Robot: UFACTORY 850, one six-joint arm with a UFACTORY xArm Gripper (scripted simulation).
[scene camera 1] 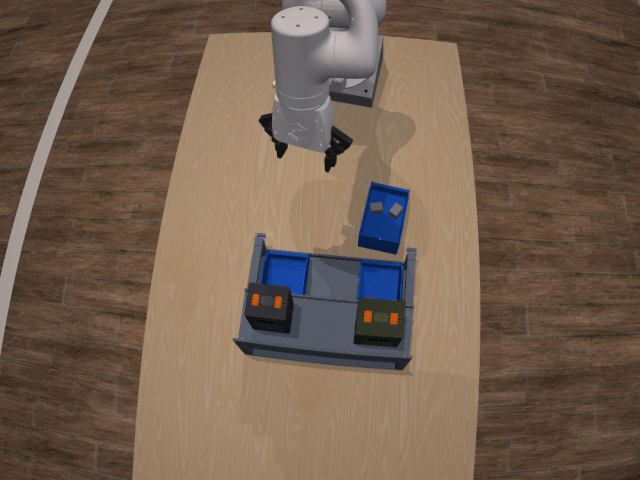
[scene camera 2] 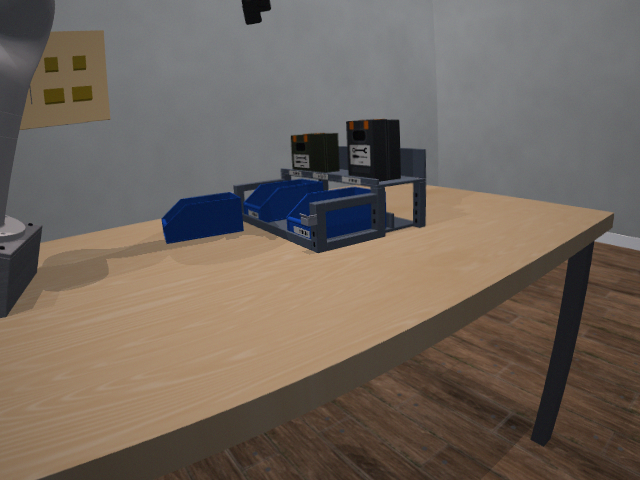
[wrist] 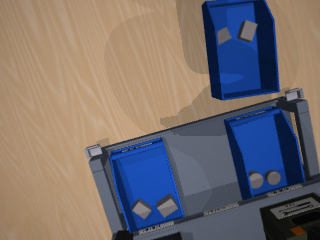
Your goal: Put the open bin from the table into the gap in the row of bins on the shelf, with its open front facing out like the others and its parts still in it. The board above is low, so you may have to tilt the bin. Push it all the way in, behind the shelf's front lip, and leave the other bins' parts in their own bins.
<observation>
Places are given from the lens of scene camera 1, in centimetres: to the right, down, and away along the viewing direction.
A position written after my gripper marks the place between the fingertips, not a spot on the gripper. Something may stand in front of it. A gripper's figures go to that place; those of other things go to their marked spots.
my gripper (scene camera 1: 305, 159): -2, -14, 98
grey shelf (scene camera 1: 322, 326): 0, 19, 120
</observation>
